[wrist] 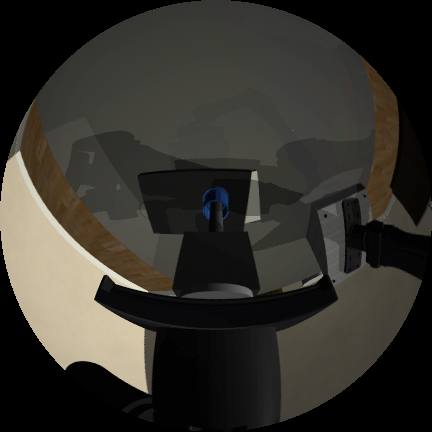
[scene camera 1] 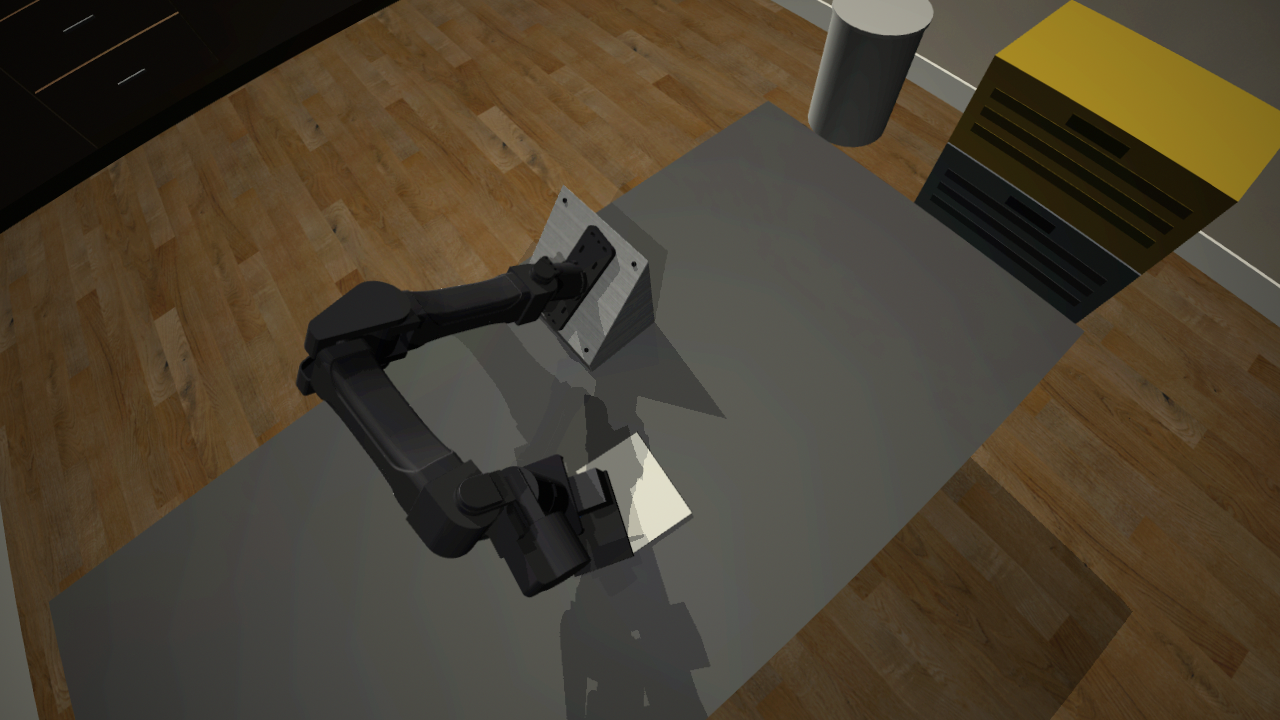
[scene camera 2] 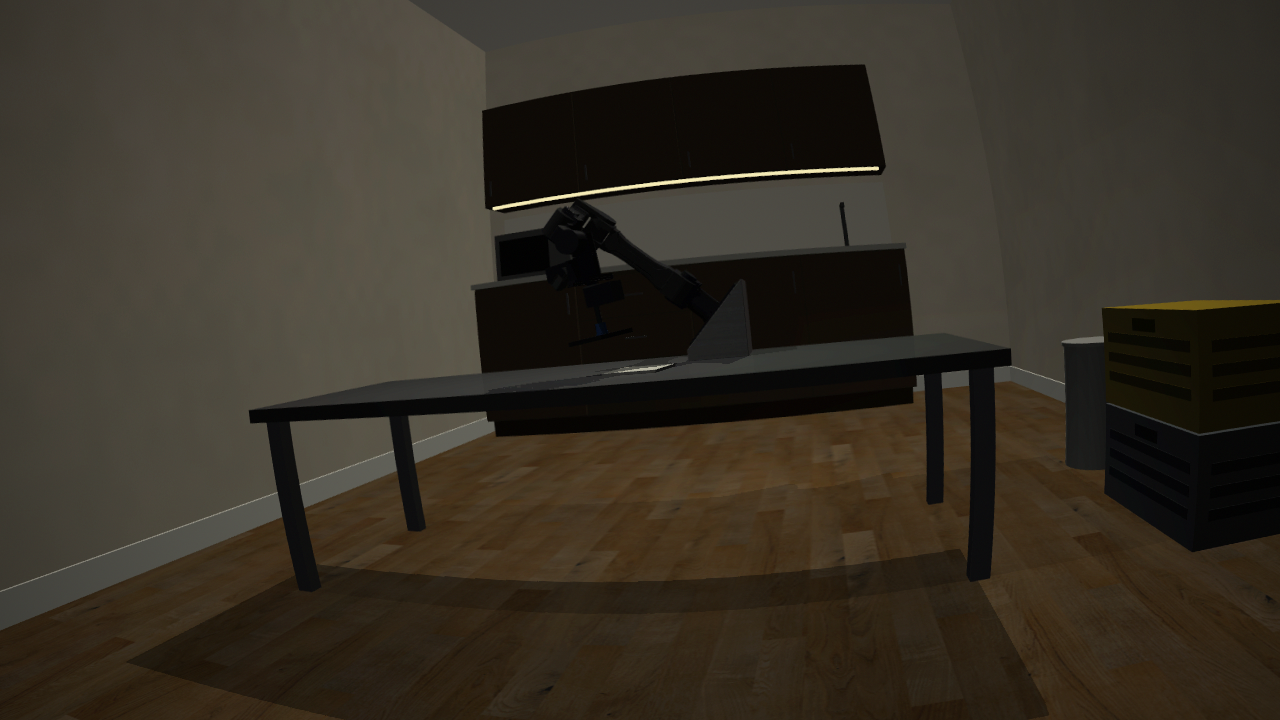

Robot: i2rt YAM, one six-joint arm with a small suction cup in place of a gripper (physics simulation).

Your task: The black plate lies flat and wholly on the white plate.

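Places are measured from the arm's base along level axes (x left, y back, z up), in millimetres.
Pixels of known places: hand, tool point: (wrist: 215,193); arm's base, link origin: (wrist: 352,235) (scene camera 1: 576,280) (scene camera 2: 716,315).
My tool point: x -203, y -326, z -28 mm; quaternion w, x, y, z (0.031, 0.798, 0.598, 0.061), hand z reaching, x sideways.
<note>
For each thing: its top centre in the pictures, then the offset to it from my tool point. Level surfaces: height alone.
- black plate, top centre: (wrist: 192,212) (scene camera 1: 589,521) (scene camera 2: 600,330) dz +19, dx +3, dy -30 mm
- white plate, top centre: (scene camera 1: 632,491) (wrist: 218,207) (scene camera 2: 639,368) dz -73, dx +80, dy -12 mm
- grey table, surface height: dz -79 mm
The black plate (scene camera 1: 614,544) (scene camera 2: 581,340) (wrist: 170,202) hangs under my suction cup (scene camera 2: 600,329) (wrist: 215,204), roughly level and clearly above the table, as the gap in scene camera 2 shows. The cup is on the plate's upper face; in scene camera 1 the arm hides the cup. The white plate (scene camera 1: 664,503) (scene camera 2: 646,368) (wrist: 254,200) lies flat on the table. In the wrist view a strip of it shows past the black plate's right edge, and the rest is hidden. In scene camera 1 the arm and the black plate hide its left part.
A grey wedge mount (scene camera 1: 626,320) (scene camera 2: 726,333) (wrist: 315,240) bears the arm's base on the grey table (scene camera 1: 832,268) (scene camera 2: 859,360). Stacked crates (scene camera 1: 1136,62) (scene camera 2: 1150,367) and a grey cylinder (scene camera 1: 863,85) (scene camera 2: 1083,402) stand on the floor beyond the table.
</note>
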